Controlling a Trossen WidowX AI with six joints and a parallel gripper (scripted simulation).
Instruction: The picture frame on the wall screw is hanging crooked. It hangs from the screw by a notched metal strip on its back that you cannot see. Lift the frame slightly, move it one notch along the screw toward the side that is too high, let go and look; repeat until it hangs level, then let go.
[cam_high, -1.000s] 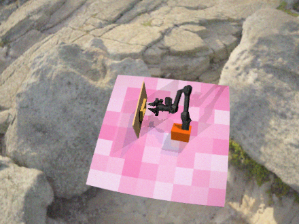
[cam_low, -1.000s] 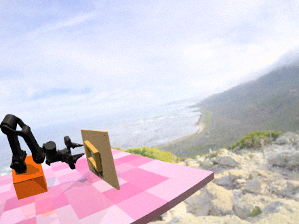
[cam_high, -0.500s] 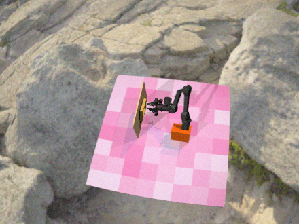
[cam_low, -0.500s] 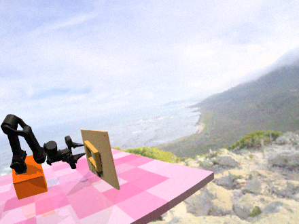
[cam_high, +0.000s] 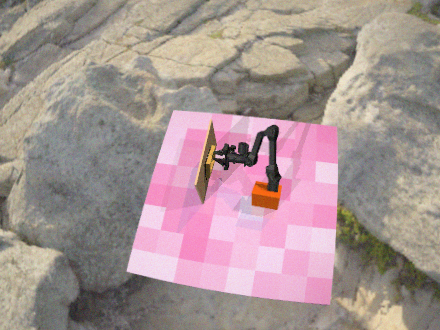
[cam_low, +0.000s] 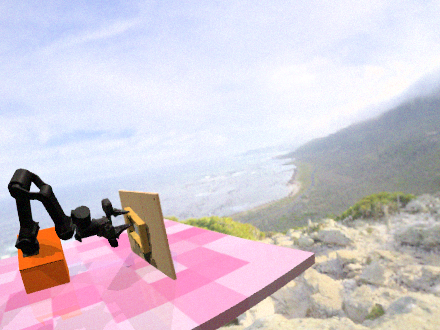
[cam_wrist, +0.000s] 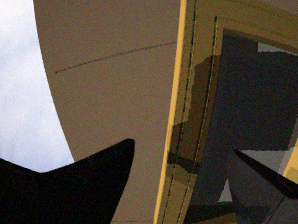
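The picture frame is 5 cm below my gripper tip, 2 cm to the left of it and 2 cm ahead of it. Also, from my gripper tip: brown wall board (6 cm below, 3 cm ahead, 2 cm to the left).
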